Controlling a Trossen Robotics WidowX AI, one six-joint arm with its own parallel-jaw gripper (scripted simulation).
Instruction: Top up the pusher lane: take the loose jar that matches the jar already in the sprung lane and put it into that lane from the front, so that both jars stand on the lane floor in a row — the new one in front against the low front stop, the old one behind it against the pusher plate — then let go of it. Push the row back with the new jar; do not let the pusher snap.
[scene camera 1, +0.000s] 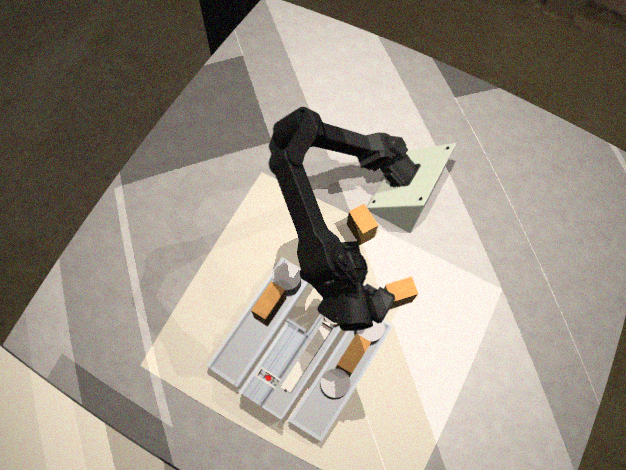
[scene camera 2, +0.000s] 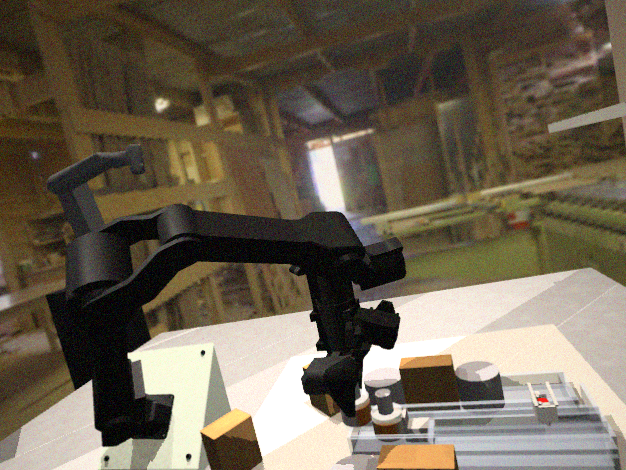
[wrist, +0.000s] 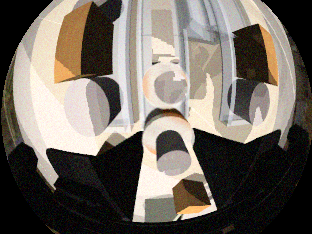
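My gripper: visible in scene camera 1 (345, 297), scene camera 2, wrist view. Same spot on my gripper: (wrist: 95, 187) and (scene camera 2: 360, 348).
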